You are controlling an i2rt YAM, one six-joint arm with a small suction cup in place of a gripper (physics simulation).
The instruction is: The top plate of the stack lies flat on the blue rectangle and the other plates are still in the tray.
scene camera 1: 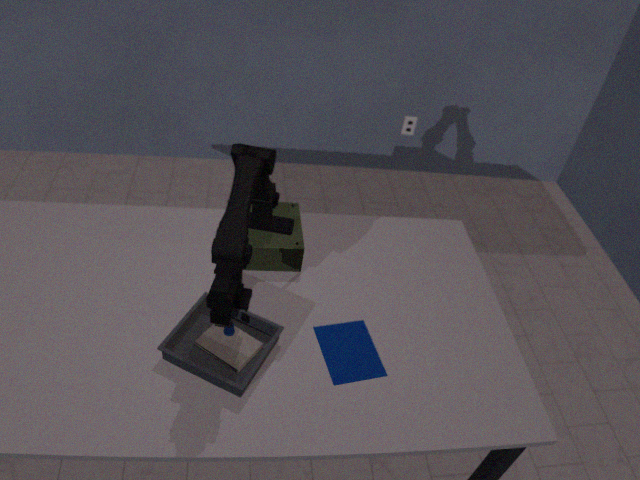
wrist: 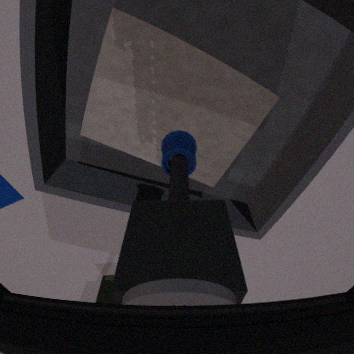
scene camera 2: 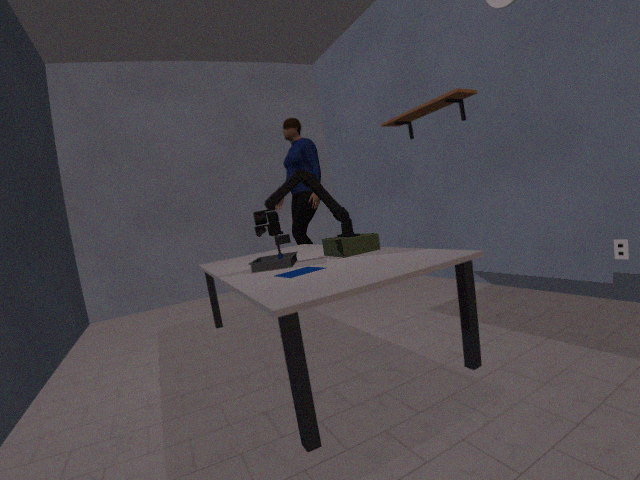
Labels:
My suction cup (wrist: 175,140) holds nothing. The cup is 4 cm from the middle of a tray (scene camera 1: 178,348).

